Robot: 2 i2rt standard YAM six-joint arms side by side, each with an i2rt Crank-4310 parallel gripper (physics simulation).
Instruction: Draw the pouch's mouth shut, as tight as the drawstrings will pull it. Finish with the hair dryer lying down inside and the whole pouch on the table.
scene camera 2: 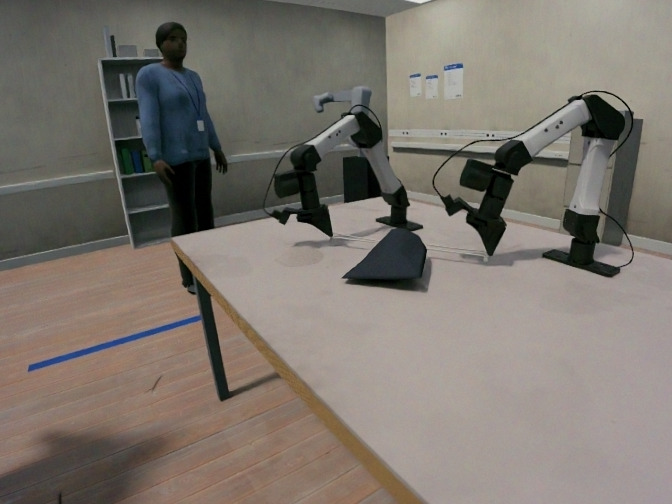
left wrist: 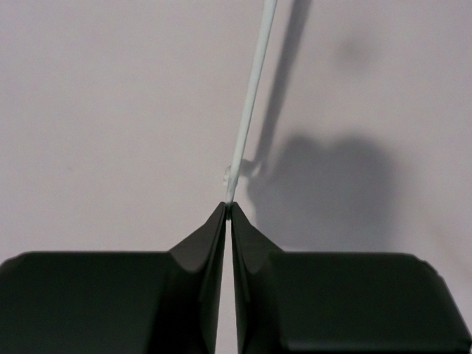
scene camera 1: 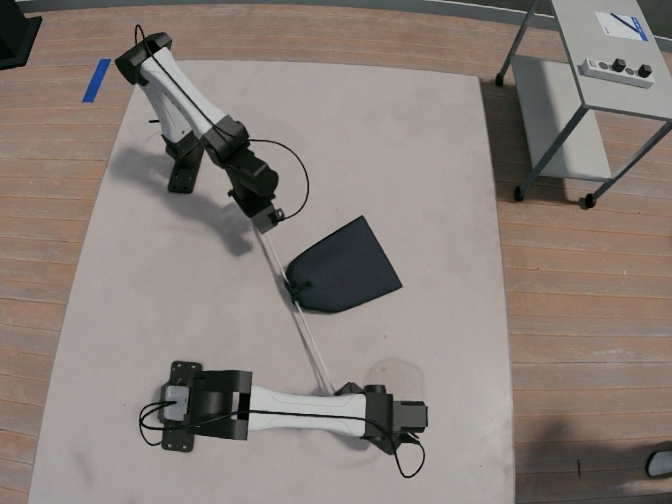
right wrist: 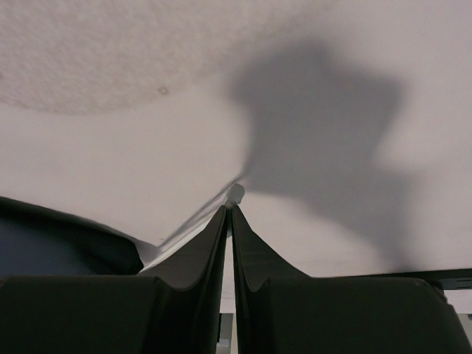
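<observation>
The dark navy pouch (scene camera 1: 347, 265) (scene camera 2: 393, 254) (right wrist: 55, 245) lies on the table, its mouth bunched into dark folds at its left end in scene camera 1. The hair dryer does not show; the cloth bulges in scene camera 2. My left gripper (scene camera 2: 490, 253) (left wrist: 228, 206) is shut on a white drawstring (scene camera 1: 275, 258) (scene camera 2: 455, 250) (left wrist: 250, 100), which runs straight from the mouth. My right gripper (scene camera 2: 331, 236) (right wrist: 229, 209) is shut on the other drawstring (scene camera 1: 314, 344) (scene camera 2: 355, 238) (right wrist: 185, 239), also straight, with its pale end at the fingertips. Both grippers are low over the table.
The pale table (scene camera 1: 434, 162) (scene camera 2: 515, 352) bears both arm bases (scene camera 1: 182, 176) (scene camera 1: 177, 439). A grey trolley (scene camera 1: 569, 142) stands beyond the table's right edge in scene camera 1. In scene camera 2, a person (scene camera 2: 176, 119) stands behind the table near a bookshelf (scene camera 2: 115, 157).
</observation>
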